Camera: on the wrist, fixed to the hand. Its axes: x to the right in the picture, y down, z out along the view.
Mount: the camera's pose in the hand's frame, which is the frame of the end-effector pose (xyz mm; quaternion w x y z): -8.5 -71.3 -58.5 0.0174 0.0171 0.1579 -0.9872
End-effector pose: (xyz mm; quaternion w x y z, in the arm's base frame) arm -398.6 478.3 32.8 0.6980 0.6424 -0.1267 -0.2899
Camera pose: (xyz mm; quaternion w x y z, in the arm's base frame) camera -390.5 530.8 -43.1 0.2650 -0.1940 -0.7372 0.5905
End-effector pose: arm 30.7 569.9 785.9 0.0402 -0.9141 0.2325 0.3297
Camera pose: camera 91.3 623.4 831.1 0.3051 -0.2968 -0.8863 -0.1823
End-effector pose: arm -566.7 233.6 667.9 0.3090 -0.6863 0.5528 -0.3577
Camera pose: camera -578.2 254.4 757.4 0.4233 0.4959 0.6252 0.4291
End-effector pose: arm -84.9 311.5 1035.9 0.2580 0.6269 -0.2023 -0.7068
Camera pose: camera -34.2 374.9 991.4 0.6720 -0.3266 -0.6440 0.1645
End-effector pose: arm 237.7 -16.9 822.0 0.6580 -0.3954 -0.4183 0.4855
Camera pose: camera 312.8 -47.2 866.9 0.5635 0.3406 -0.2854 -0.6964
